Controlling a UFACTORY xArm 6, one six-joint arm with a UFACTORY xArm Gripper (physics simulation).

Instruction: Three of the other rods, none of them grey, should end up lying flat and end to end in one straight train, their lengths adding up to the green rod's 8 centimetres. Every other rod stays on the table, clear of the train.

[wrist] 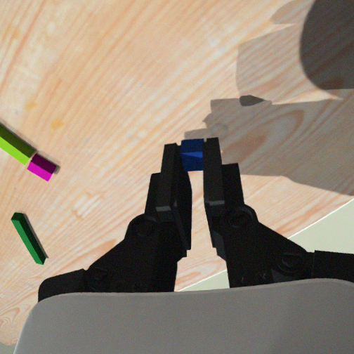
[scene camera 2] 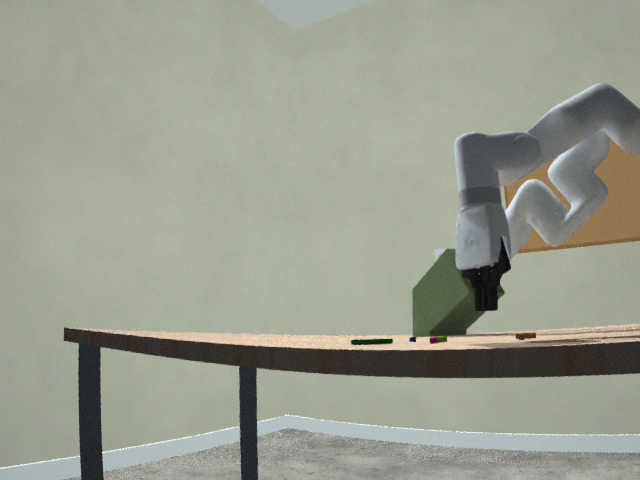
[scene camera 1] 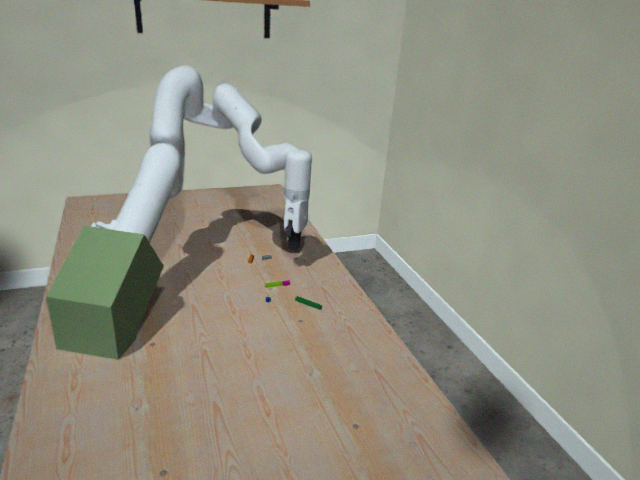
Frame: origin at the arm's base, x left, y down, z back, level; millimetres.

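Seen in the pictures: gripper, fingertip midpoint: (scene camera 2: 486,310) (scene camera 1: 293,248); arm's base, link origin: (scene camera 1: 125,246).
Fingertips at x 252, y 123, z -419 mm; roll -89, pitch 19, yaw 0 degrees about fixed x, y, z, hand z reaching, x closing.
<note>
Pixels of each thing's top centre, then the offset from my fingertips to it. Level surfaces: height alone.
- second blue rod, top centre: (scene camera 2: 412,337) (scene camera 1: 268,298) dx -213, dy +44, dz +70 mm
- lime rod, top centre: (scene camera 2: 440,337) (scene camera 1: 273,283) dx -134, dy +44, dz +57 mm
- short magenta rod, top centre: (scene camera 2: 433,337) (scene camera 1: 286,281) dx -125, dy +44, dz +21 mm
- long green rod, top centre: (scene camera 2: 372,339) (scene camera 1: 308,301) dx -226, dy +44, dz -41 mm
- orange rod, top centre: (scene camera 2: 525,333) (scene camera 1: 251,257) dx +15, dy +44, dz +132 mm
- grey rod, top centre: (scene camera 2: 521,334) (scene camera 1: 266,256) dx +27, dy +44, dz +85 mm
- wooden table, surface height: dy +57 mm
My gripper (scene camera 1: 293,248) (scene camera 2: 486,308) is shut on a small blue rod (wrist: 192,156), held above the table between the fingertips. A second blue rod (scene camera 1: 267,299) (scene camera 2: 412,339) lies on the table. A lime rod (scene camera 1: 273,284) (scene camera 2: 442,338) (wrist: 15,145) and a short magenta rod (scene camera 1: 286,283) (scene camera 2: 433,339) (wrist: 41,167) lie flat, end to end in line, with at most a thin gap. The long green rod (scene camera 1: 308,302) (scene camera 2: 371,341) (wrist: 28,238) lies apart. An orange rod (scene camera 1: 251,258) (scene camera 2: 528,335) lies beside a grey rod (scene camera 1: 266,257) (scene camera 2: 520,336), farther back in scene camera 1's view.
A large green box (scene camera 1: 98,268) (scene camera 2: 434,299) stands at the arm's base end in scene camera 1's view. The right edge of the wooden table (scene camera 1: 232,403) (scene camera 2: 206,343) runs close past my gripper. A wall shelf (scene camera 1: 289,3) hangs above.
</note>
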